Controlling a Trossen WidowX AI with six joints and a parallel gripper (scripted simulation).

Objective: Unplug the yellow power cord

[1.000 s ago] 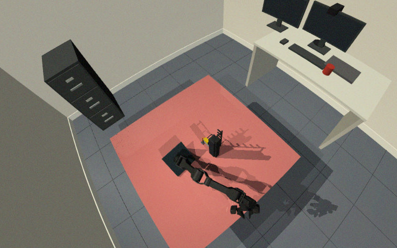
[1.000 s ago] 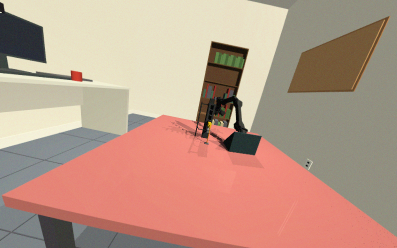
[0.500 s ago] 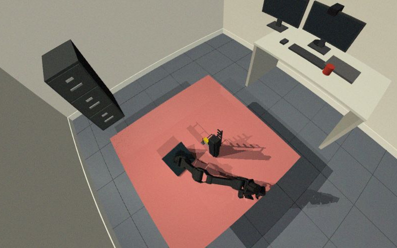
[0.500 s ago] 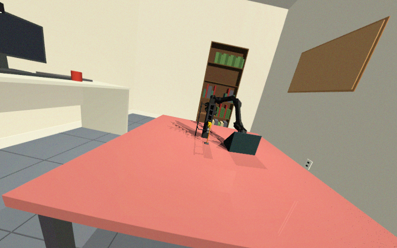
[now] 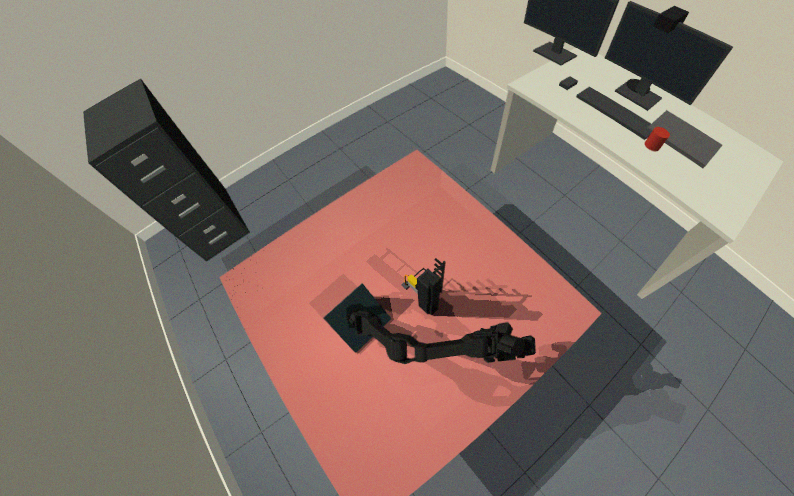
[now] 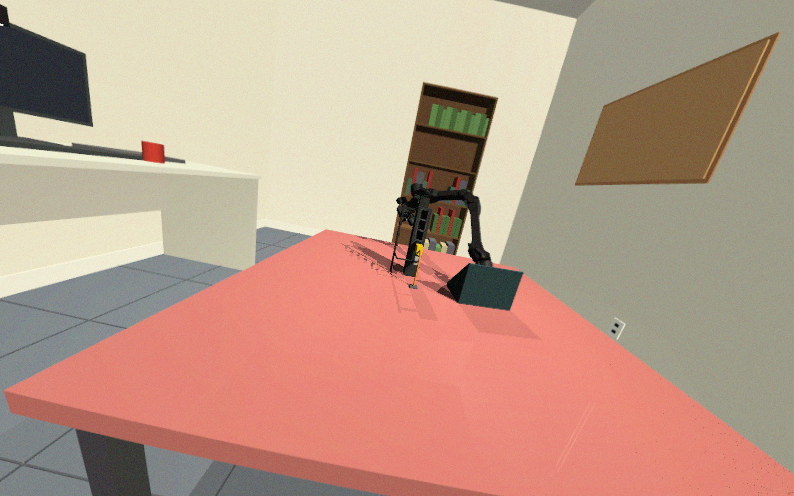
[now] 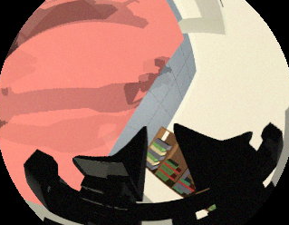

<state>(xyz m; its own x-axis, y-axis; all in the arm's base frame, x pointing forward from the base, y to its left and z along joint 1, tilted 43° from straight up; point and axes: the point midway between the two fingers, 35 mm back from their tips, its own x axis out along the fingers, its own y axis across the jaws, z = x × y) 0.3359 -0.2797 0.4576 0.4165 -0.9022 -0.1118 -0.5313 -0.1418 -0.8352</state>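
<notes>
Now: the yellow plug 80 mm behind my gripper tip, 470 mm to the left of it and 30 mm below it.
</notes>
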